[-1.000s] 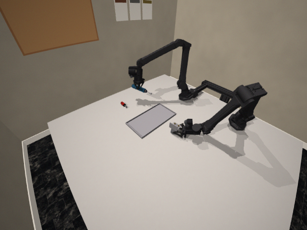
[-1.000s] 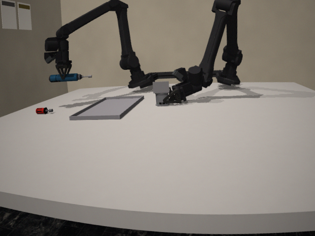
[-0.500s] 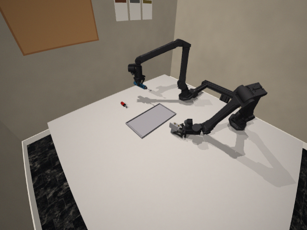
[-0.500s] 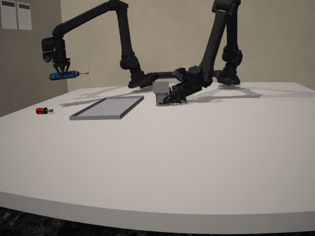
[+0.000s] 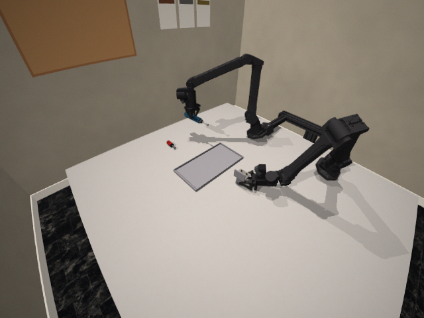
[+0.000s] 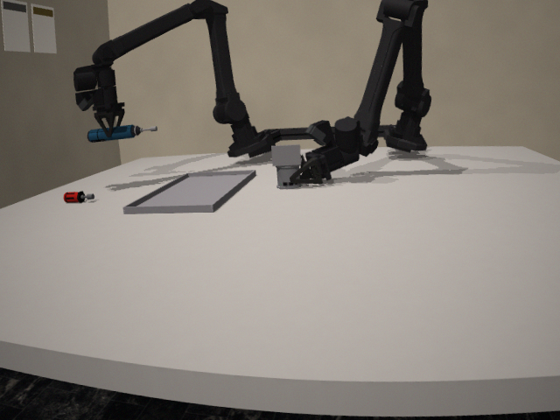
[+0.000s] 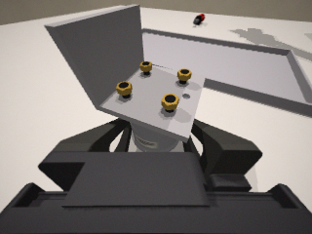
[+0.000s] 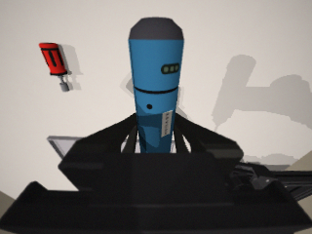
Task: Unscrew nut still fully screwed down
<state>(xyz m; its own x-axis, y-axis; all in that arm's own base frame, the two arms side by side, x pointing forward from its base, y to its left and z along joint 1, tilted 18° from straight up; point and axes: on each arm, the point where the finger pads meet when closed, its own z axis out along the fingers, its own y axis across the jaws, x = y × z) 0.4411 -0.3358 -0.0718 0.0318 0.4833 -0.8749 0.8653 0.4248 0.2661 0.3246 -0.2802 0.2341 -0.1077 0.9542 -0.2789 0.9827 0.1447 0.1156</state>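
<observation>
Right now the joint module is 10 mm above my left hand. Also, from my left hand: short red-handled tool 90 mm ahead, 570 mm to the right, 10 mm below; then l-shaped bracket 50 mm above; then grey tray 30 mm ahead, 240 mm to the right, 20 mm below.
</observation>
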